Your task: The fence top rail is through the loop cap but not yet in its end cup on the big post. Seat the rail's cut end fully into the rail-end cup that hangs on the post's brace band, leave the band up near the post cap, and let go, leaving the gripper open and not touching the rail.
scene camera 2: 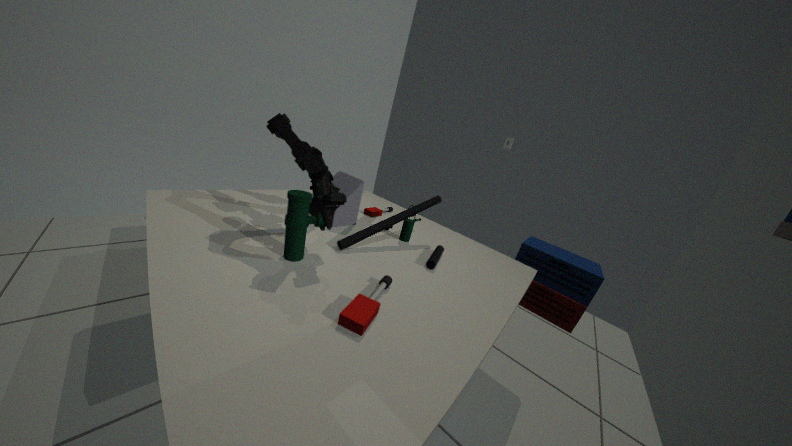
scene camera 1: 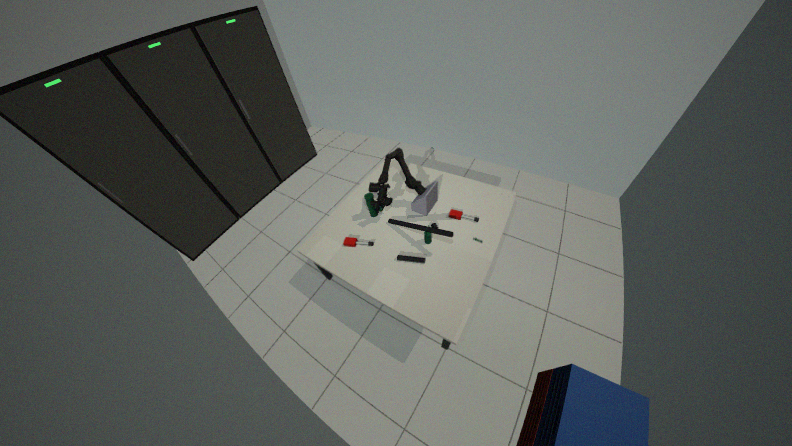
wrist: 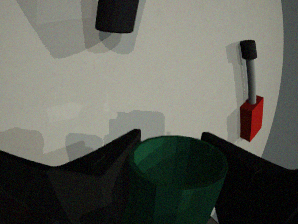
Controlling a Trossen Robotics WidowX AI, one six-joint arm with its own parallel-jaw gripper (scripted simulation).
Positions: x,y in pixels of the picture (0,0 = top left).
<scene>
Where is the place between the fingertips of my gripper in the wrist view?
At 171,137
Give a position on a black rail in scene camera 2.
At 367,232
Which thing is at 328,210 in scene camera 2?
My gripper.
</scene>
